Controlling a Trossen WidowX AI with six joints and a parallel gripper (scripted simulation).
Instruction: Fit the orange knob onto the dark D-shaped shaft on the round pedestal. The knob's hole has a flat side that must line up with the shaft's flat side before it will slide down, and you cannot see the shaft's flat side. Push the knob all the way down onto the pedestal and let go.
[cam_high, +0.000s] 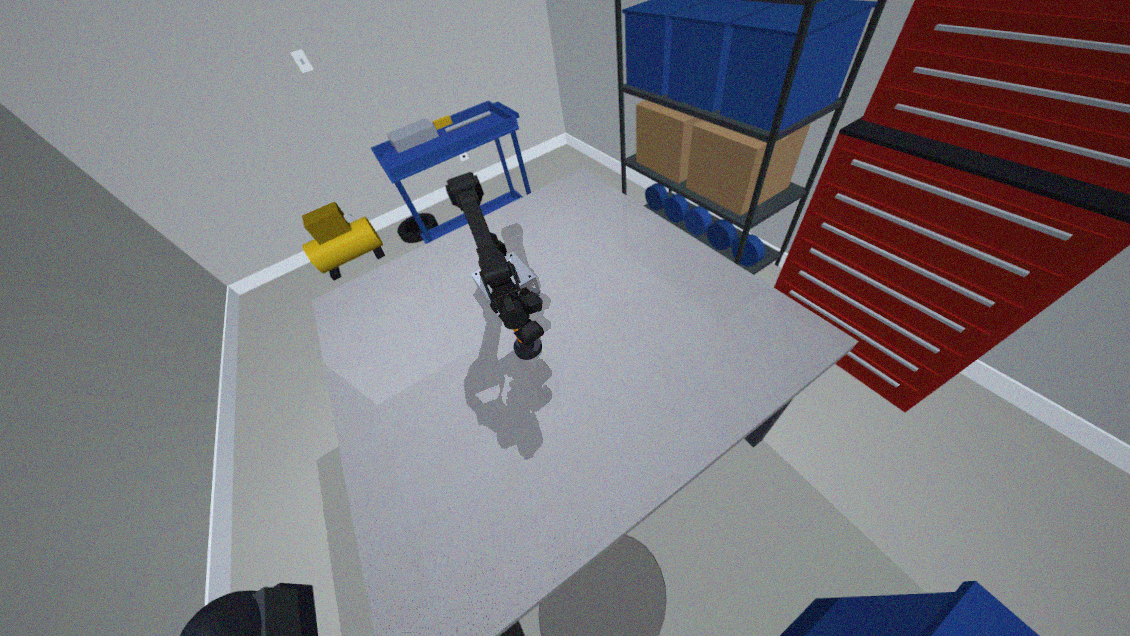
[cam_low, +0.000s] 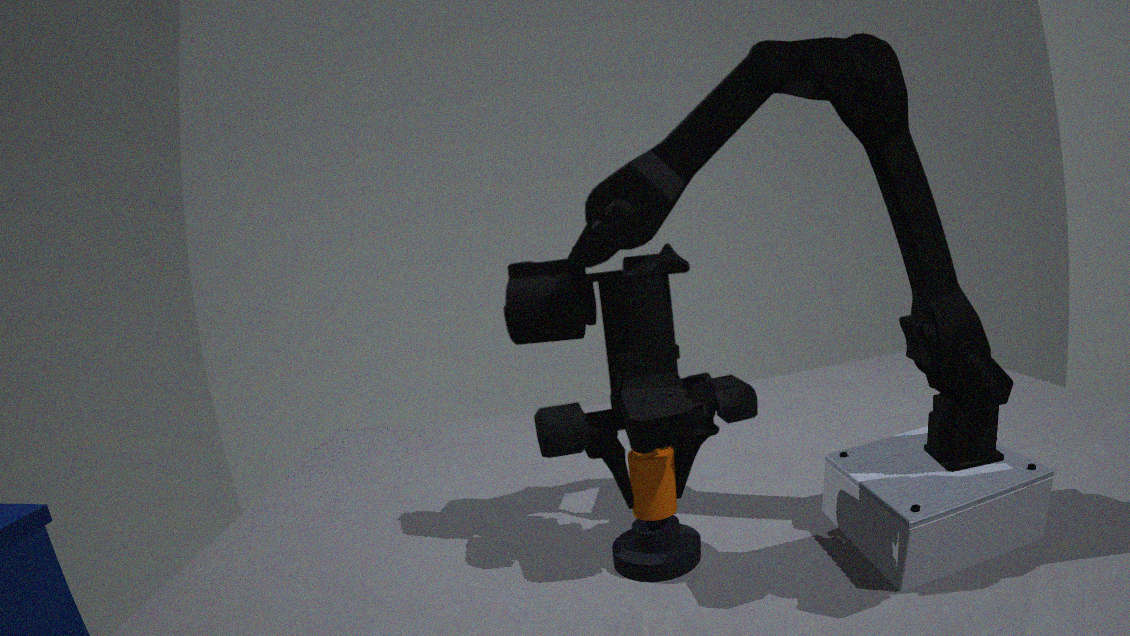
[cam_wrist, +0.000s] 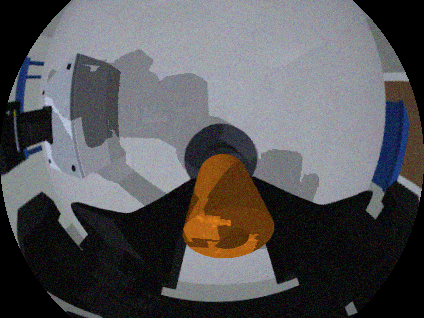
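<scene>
The dark round pedestal is 30 mm below my gripper tip. From my gripper tip the other things lie so: orange knob: 20 mm above.
</scene>
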